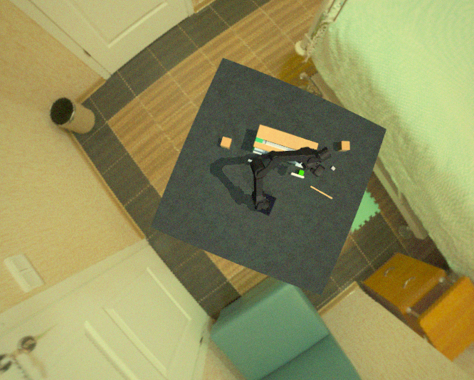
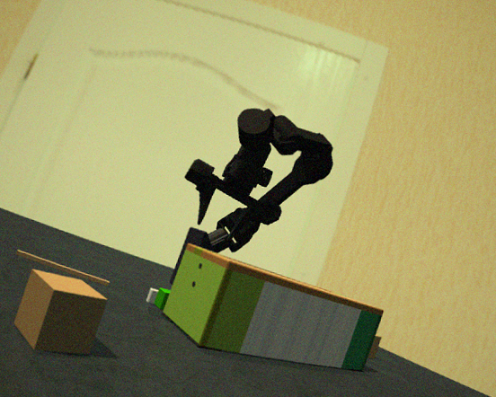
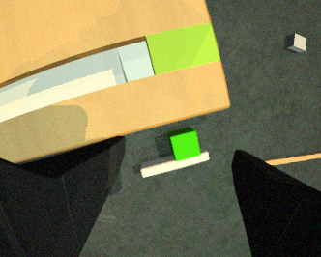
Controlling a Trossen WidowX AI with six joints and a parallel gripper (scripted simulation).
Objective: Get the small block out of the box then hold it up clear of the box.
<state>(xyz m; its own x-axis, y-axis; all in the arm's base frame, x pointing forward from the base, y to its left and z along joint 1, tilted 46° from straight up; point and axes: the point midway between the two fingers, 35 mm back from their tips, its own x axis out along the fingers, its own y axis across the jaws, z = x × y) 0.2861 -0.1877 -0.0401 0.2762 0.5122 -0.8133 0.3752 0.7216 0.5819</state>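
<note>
Now: gripper tip 4 cm past the green block, 2 cm to the left of it and 15 cm above it. Round my gripper tip: box: 5 cm ahead, 14 cm to the left, 10 cm below; then thin wooden stick: 12 cm behind, 20 cm to the right, 16 cm below.
</note>
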